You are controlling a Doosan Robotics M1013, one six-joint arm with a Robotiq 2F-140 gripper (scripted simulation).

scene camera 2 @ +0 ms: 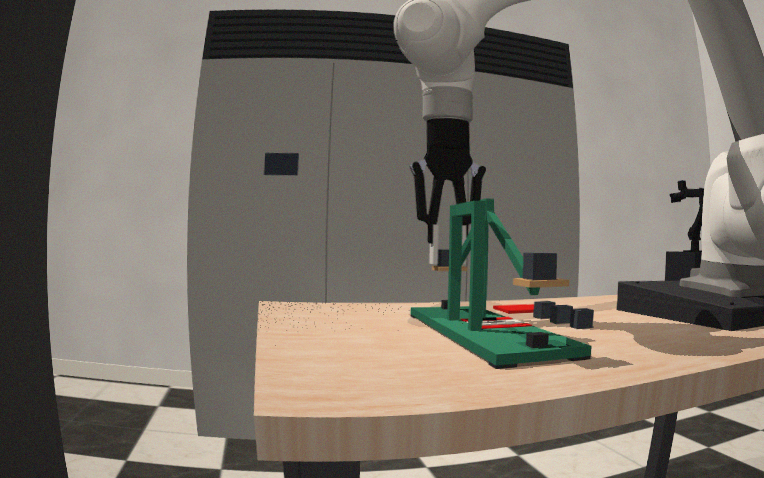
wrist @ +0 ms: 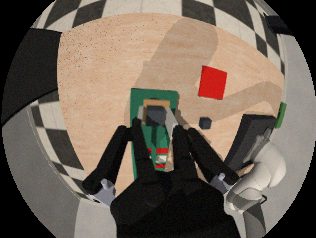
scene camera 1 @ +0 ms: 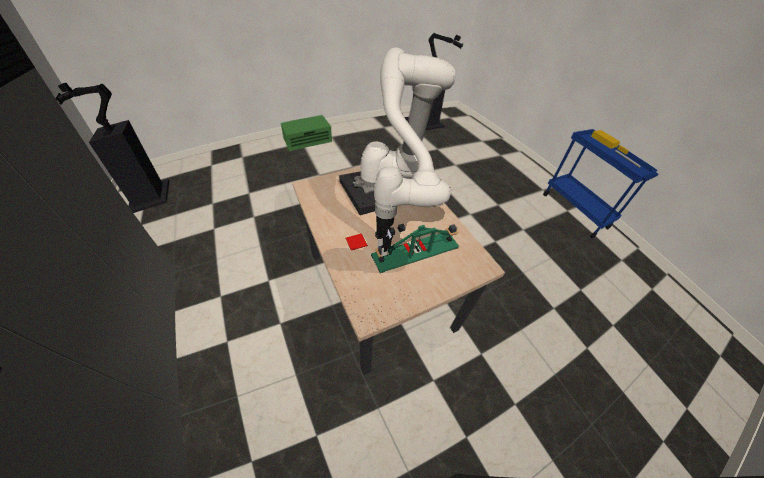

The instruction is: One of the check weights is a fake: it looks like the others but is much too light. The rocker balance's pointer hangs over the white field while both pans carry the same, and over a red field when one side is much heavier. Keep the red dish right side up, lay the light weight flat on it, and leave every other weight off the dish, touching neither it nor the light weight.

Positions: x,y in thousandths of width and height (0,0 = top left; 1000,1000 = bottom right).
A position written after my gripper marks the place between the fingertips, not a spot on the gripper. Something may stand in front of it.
Observation:
I see my gripper (scene camera 2: 586,551), a green rocker balance (scene camera 2: 660,725) and a flat red dish (wrist: 672,351).
The green rocker balance is seen too in the wrist view (wrist: 502,611) and in scene camera 1 (scene camera 1: 522,535). My gripper also shows in the wrist view (wrist: 489,477).

